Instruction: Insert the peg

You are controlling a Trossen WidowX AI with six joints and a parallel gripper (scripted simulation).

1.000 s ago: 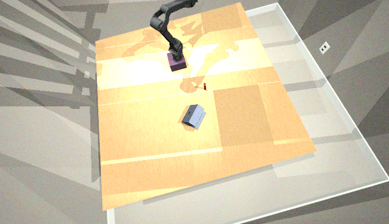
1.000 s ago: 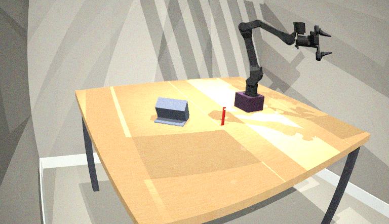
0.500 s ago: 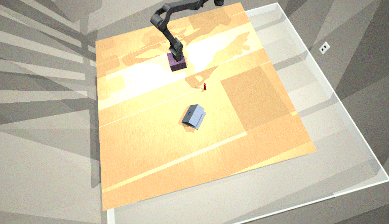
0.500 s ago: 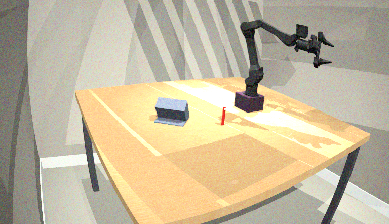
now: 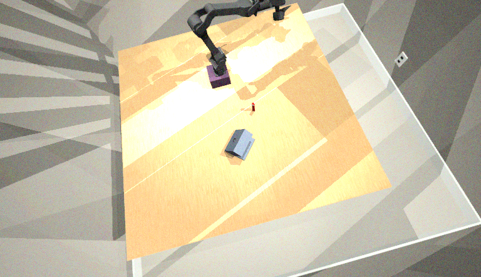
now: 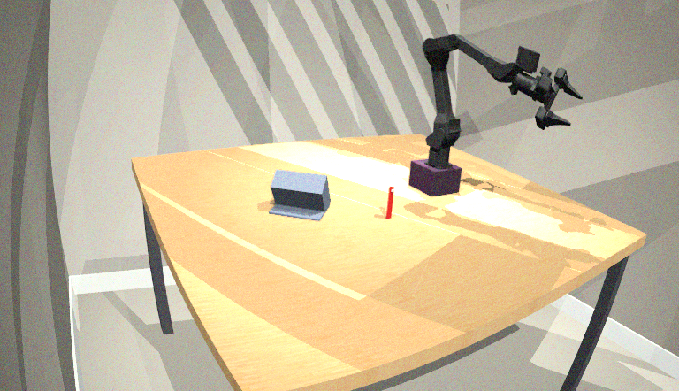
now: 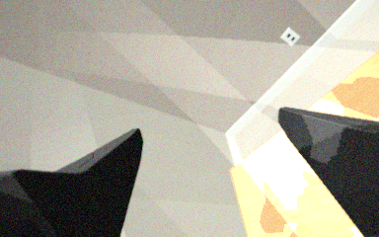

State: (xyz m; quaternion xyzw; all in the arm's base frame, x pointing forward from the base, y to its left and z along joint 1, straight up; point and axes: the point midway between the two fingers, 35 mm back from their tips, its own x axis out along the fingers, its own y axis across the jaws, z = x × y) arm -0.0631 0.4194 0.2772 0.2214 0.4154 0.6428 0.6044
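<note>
My gripper tip is now 350 mm short of the thin red peg, 350 mm to the left of it and 290 mm above it. Also, from my gripper tip: grey-blue sloped panel: 510 mm ahead, 510 mm to the right, 310 mm below.
</note>
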